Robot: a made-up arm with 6 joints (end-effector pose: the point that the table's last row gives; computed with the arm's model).
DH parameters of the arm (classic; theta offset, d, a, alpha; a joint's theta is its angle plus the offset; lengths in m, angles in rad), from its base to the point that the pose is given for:
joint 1: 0 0.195 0 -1.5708
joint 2: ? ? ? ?
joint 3: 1.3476 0 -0.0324 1.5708
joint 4: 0 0.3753 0 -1.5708
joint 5: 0 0 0.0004 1.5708
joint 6: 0 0.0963 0 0
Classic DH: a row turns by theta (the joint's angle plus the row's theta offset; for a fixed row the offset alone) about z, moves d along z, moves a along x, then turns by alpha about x.
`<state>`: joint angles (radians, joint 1 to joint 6).
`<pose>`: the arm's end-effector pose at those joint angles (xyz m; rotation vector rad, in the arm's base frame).
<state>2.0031 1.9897 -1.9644 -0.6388 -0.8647 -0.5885</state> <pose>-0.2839 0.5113 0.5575 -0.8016 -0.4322 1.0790</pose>
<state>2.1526 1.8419 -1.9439 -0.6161 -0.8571 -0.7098</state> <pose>-0.3249 0.4177 0.6316 -0.6111 -0.5098 1.0995</pose>
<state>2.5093 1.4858 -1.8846 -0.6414 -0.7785 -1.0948</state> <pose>-0.3199 0.1844 0.7661 -0.1756 -0.5918 0.9878</pose>
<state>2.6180 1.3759 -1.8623 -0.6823 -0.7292 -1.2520</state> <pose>-0.2924 0.1223 0.7938 -0.0568 -0.5924 0.8825</pose>
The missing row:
joint 2: 0.136 0 -0.2877 0
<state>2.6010 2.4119 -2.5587 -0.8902 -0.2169 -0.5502</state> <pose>-0.5951 0.3388 0.5088 -1.0818 -0.6884 1.1193</pose>
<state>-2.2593 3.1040 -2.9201 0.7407 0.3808 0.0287</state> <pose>-0.4572 -0.5941 0.1276 1.9938 0.3230 -0.7532</pose>
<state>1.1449 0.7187 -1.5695 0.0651 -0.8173 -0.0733</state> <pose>-0.0001 -0.0112 0.8285 0.1486 -0.1334 1.1170</pose>
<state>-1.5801 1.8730 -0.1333 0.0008 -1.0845 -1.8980</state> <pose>-0.0020 -0.2047 0.0267 0.4140 -2.5889 1.4166</pose>
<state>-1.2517 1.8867 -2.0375 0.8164 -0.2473 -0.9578</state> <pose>0.1627 -0.5463 0.6113 0.8067 0.9903 -1.3351</pose>
